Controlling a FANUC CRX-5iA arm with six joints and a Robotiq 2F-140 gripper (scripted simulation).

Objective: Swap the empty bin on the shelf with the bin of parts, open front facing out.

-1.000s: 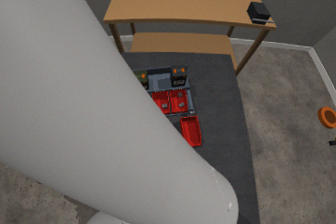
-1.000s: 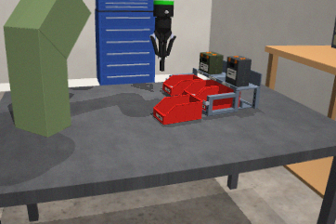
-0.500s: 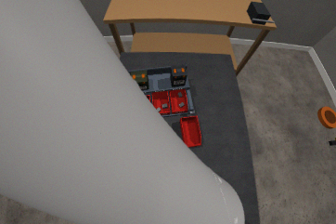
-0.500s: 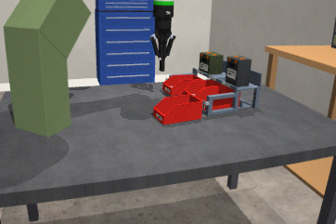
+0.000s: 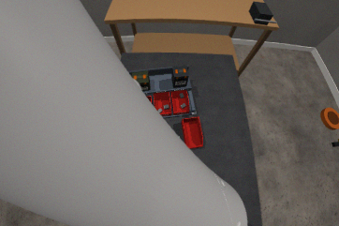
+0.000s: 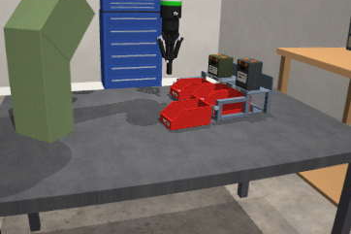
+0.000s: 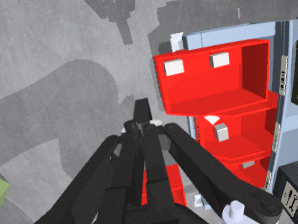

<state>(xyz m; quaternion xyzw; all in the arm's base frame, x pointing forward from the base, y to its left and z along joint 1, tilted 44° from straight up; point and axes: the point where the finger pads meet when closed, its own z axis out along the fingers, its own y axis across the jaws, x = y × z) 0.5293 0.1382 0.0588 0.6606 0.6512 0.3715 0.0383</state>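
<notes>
Right now my hand is 14 cm short of the part, 4 cm to the right of it and 14 cm above it. From my hand the other things lie so: grey shelf: 22 cm ahead, 9 cm to the right, 9 cm below; dark box: 30 cm ahead, 19 cm to the right.
</notes>
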